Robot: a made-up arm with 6 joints. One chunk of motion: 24 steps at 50 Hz.
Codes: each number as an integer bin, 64 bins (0 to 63) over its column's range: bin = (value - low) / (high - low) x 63, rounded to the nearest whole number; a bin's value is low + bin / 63 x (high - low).
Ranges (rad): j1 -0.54..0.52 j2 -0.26..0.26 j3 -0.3..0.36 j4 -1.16..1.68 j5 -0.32..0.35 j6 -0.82..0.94
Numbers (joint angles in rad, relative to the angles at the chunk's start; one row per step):
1: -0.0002 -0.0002 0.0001 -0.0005 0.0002 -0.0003
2: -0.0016 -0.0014 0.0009 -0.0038 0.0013 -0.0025
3: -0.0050 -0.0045 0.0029 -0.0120 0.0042 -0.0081
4: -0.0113 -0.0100 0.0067 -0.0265 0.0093 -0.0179
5: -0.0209 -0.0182 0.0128 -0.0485 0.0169 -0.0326
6: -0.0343 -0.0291 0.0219 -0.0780 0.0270 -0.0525
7: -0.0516 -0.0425 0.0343 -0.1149 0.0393 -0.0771
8: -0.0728 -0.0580 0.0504 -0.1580 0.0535 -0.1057
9: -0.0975 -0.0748 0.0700 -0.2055 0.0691 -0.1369
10: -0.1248 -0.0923 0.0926 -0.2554 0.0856 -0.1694
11: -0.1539 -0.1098 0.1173 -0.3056 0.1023 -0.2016
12: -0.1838 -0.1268 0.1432 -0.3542 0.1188 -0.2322
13: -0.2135 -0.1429 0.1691 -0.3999 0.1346 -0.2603
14: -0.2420 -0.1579 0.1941 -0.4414 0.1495 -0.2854
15: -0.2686 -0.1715 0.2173 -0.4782 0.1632 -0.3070
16: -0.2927 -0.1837 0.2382 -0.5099 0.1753 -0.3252
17: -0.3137 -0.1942 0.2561 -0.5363 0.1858 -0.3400
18: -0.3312 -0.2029 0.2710 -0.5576 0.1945 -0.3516
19: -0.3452 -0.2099 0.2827 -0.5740 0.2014 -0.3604
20: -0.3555 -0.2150 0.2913 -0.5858 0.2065 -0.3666
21: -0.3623 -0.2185 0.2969 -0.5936 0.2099 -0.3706
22: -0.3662 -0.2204 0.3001 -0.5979 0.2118 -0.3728
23: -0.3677 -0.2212 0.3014 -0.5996 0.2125 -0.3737
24: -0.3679 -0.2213 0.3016 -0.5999 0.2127 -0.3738
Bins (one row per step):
1: 32 31 29 26 30 29
2: 32 31 29 26 30 29
3: 32 31 29 25 30 29
4: 31 30 29 25 31 29
5: 31 29 30 25 32 28
6: 30 28 31 24 33 27
7: 29 26 32 23 34 27
8: 28 24 33 22 35 26
9: 26 22 35 21 37 24
10: 25 20 37 20 38 23
11: 23 18 40 19 40 22
12: 21 16 42 18 41 21
13: 19 14 45 17 43 20
14: 18 12 47 16 44 19
15: 16 11 49 15 45 18
16: 15 9 51 14 47 18
17: 13 8 53 14 48 17
18: 12 7 55 13 48 17
19: 12 6 56 13 49 16
20: 11 5 56 13 50 16
21: 11 5 57 13 50 16
22: 10 5 57 12 50 16
23: 10 5 57 12 50 16
24: 10 5 57 12 50 16

